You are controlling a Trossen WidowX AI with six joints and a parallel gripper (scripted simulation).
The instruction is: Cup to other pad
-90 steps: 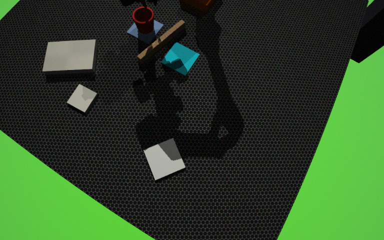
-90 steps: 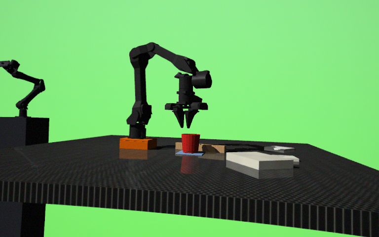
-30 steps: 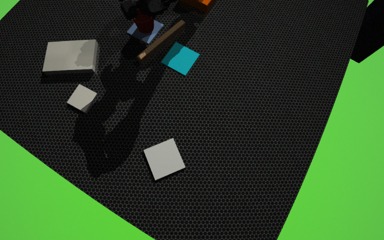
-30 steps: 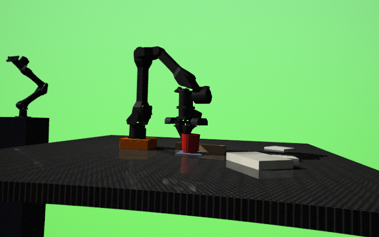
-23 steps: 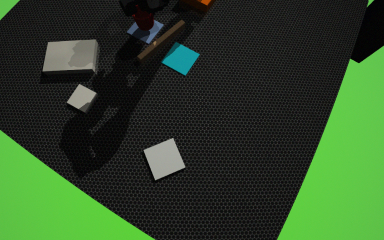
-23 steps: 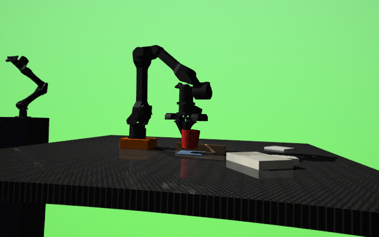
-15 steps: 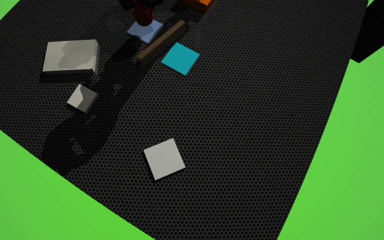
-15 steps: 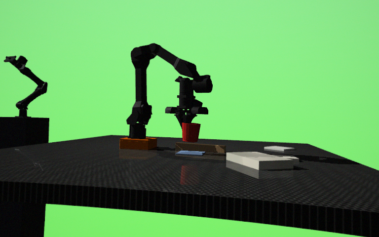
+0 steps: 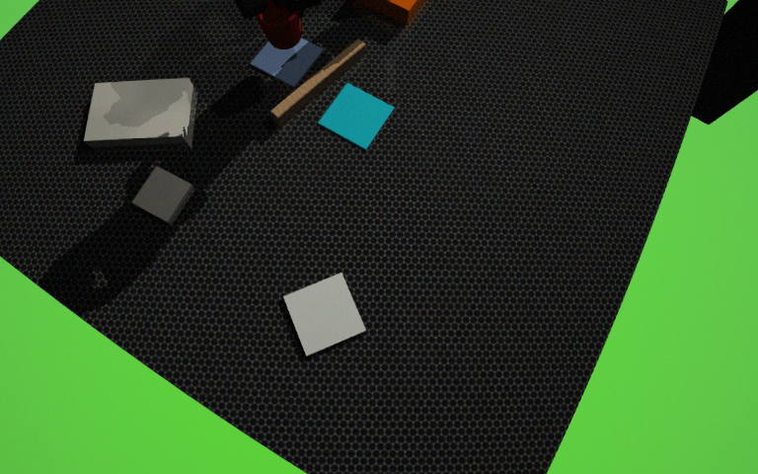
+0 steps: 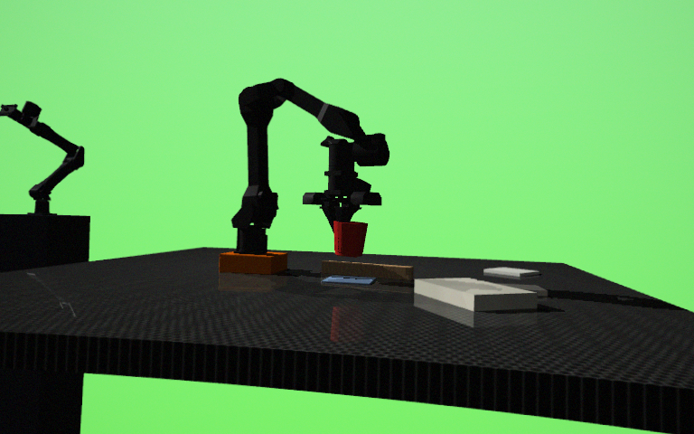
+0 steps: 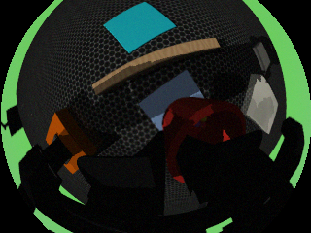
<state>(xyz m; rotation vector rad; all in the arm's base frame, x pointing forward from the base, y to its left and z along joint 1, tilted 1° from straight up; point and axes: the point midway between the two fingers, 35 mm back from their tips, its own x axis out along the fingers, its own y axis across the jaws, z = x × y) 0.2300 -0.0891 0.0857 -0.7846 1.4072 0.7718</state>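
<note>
Now: the teal pad 80 mm ahead of my gripper tip, 160 mm to the left of it and 100 mm below it. Also, from my gripper tip: pale blue pad 30 mm ahead, 20 mm to the right, 100 mm below; then wooden bar 50 mm ahead, 70 mm to the left, 80 mm below; then red cup 30 mm ahead, 20 mm to the right.
</note>
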